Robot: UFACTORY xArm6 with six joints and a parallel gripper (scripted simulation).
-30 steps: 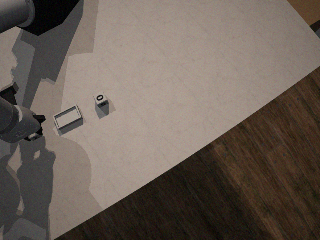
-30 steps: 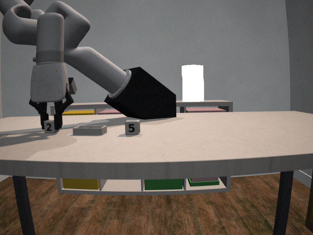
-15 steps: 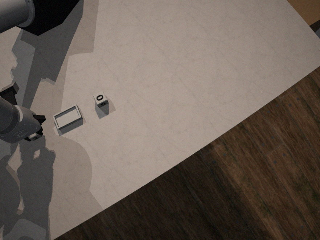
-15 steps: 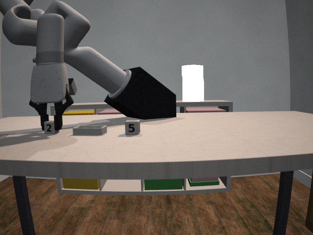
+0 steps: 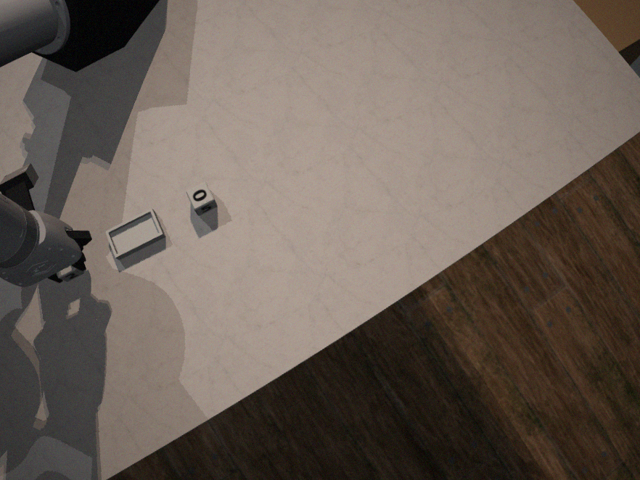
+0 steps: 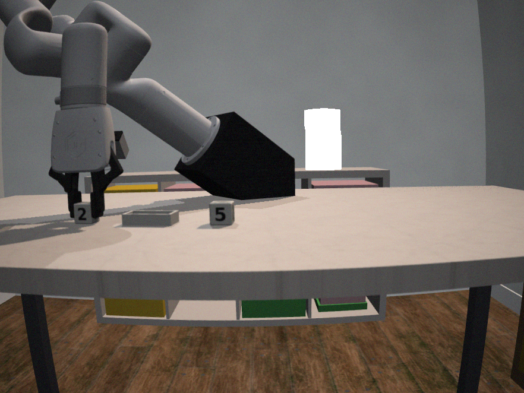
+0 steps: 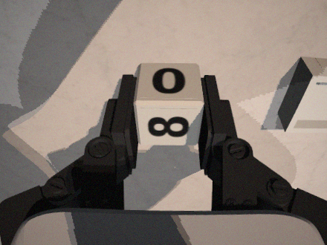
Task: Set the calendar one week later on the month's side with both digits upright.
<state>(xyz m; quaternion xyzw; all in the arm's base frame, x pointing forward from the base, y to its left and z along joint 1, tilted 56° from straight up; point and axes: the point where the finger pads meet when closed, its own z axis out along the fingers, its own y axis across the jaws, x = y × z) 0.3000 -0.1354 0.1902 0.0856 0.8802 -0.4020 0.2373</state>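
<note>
My hand is 10 mm above the white cube. Round my hand: grey tray (100 mm to the left, 40 mm ahead, 20 mm below).
</note>
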